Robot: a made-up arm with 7 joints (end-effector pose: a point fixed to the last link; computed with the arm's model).
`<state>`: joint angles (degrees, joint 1 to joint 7).
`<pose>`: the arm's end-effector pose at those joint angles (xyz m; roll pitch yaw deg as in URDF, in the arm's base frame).
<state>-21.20 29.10 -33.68 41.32 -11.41 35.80 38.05</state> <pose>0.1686 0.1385 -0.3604 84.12 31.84 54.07</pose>
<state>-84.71 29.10 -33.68 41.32 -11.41 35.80 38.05</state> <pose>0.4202 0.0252 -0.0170 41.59 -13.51 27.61</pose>
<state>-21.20 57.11 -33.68 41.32 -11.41 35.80 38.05</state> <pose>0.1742 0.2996 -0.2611 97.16 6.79 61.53</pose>
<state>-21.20 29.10 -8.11 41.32 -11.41 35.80 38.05</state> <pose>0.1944 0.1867 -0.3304 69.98 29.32 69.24</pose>
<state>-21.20 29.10 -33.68 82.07 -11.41 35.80 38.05</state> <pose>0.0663 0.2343 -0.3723 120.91 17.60 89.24</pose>
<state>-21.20 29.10 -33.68 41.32 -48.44 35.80 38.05</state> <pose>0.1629 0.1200 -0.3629 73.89 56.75 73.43</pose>
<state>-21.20 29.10 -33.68 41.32 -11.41 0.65 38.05</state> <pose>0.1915 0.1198 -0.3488 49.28 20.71 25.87</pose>
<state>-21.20 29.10 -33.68 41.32 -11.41 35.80 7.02</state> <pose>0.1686 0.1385 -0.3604 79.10 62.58 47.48</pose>
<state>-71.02 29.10 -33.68 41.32 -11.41 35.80 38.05</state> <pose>0.4029 0.0526 -0.1114 48.83 -2.43 30.27</pose>
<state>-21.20 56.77 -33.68 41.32 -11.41 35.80 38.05</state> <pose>0.1742 0.2979 -0.2627 97.02 7.10 61.48</pose>
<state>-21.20 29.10 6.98 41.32 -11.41 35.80 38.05</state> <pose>0.1972 0.2190 -0.3125 61.53 29.39 78.27</pose>
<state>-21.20 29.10 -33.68 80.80 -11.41 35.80 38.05</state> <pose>0.0699 0.2319 -0.3732 119.99 18.32 88.38</pose>
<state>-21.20 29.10 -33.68 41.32 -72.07 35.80 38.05</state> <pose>0.1639 0.1078 -0.3598 75.45 73.36 91.73</pose>
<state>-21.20 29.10 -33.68 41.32 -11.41 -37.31 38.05</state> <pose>0.2012 0.1023 -0.3211 22.65 -3.51 8.37</pose>
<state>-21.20 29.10 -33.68 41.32 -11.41 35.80 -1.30</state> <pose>0.1686 0.1385 -0.3604 74.74 70.69 42.73</pose>
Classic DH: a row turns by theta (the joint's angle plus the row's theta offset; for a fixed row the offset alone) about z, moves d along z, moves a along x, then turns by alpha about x. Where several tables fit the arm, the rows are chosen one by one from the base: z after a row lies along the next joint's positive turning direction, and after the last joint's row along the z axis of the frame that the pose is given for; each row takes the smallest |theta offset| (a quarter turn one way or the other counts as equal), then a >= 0, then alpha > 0; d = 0 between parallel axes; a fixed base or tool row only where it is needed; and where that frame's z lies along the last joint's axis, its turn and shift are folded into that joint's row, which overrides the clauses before.
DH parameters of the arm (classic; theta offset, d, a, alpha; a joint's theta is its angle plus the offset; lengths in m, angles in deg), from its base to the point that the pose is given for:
base (fixed): -4.07 0 0 -74.51
joint 1: -75.12 0.033 -0.0117 -90
joint 2: 74 -0.0003 -0.008 90
joint 3: 90 -0.2233 0.0187 -90
joint 4: 90 0.002 0.0099 90
joint 5: 0 0.1553 0 -90
joint 6: -90 0 0.0526 90
joint 7: 0 0 0 0

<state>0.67 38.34 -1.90 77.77 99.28 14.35 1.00</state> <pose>-0.0315 0.3162 -0.3266 -165.41 39.60 82.13</pose>
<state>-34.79 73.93 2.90 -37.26 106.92 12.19 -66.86</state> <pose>0.1974 0.1114 0.0603 147.88 -30.21 28.78</pose>
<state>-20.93 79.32 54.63 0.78 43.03 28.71 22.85</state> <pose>0.1276 0.3117 0.1537 27.16 -73.61 106.91</pose>
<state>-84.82 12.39 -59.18 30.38 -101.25 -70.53 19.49</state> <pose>0.3476 -0.1115 -0.0213 -74.47 -31.89 11.44</pose>
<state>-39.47 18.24 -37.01 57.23 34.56 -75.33 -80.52</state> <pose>0.2370 0.0136 -0.2939 12.86 45.46 -156.16</pose>
